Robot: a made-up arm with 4 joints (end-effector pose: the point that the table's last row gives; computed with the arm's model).
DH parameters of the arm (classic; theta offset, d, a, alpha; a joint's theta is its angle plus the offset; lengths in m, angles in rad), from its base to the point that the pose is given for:
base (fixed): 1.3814 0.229 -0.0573 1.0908
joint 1: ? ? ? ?
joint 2: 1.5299 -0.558 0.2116 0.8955
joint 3: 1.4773 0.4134 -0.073 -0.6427
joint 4: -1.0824 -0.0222 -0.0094 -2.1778
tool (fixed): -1.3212 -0.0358 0 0
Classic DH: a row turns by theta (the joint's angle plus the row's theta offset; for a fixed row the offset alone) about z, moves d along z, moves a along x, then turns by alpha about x.
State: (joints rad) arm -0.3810 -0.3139 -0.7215 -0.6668
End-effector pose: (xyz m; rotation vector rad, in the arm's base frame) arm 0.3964 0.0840 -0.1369 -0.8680 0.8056 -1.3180
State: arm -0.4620 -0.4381 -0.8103 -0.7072
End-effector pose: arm 0.3465 0.0423 -0.1593 -1.0378 1.0017 -1.2689
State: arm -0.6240 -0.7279 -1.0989 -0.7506
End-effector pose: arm 0.2294 -0.0261 -0.1655 -1.3497 1.5120 -1.0425
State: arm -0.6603 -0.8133 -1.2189 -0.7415
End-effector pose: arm 0.1984 -0.0368 -0.1562 -1.4142 1.6677 -0.9237
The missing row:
joint 1: -1.4825 0.2208 0.0373 1.403
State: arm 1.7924 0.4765 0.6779 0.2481
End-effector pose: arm 0.2868 0.0100 0.9156 -1.8986 -1.7983 1.4533
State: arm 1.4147 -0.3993 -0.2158 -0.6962
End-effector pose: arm 0.0572 0.4097 0.6022 0.5184 1.0837 -0.1439
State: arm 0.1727 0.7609 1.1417 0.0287
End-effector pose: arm 0.6057 0.2524 0.5206 -2.4924 0.2246 1.8330
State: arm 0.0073 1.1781 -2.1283 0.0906
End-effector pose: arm 0.4812 0.1607 0.4406 -0.6233 -0.8252 -0.9065
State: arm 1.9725 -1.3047 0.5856 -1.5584
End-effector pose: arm -0.3009 0.1515 0.5586 0.0220 1.4700 0.9246
